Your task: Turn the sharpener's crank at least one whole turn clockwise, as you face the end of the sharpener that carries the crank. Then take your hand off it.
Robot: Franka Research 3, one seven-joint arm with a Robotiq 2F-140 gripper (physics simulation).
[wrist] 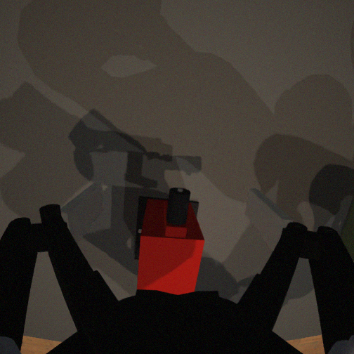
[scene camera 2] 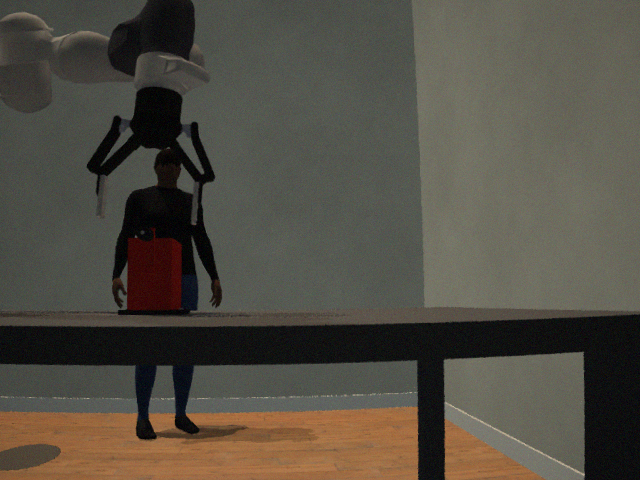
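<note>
The red, box-shaped sharpener [scene camera 2: 154,276] [wrist: 169,262] stands upright on a dark base on the table. A black rounded knob [scene camera 2: 144,234] [wrist: 178,207], seemingly the crank's handle, shows at its top left in the scene view and at its far end in the wrist view. A thin red upright piece stands beside the knob in the scene view. How the crank's arm is turned is hard to tell. My gripper [scene camera 2: 147,220] [wrist: 175,199] is wide open and empty, pointing down. Its fingertips are a little above the sharpener's top, spread wide to both sides, apart from the knob.
The table [scene camera 2: 310,343] has a dark front edge and legs. A person [scene camera 2: 160,211] in a black top and blue trousers stands behind the table, beyond the sharpener. Shadows of the arm fall across the table top in the wrist view. Walls stand at the back and right.
</note>
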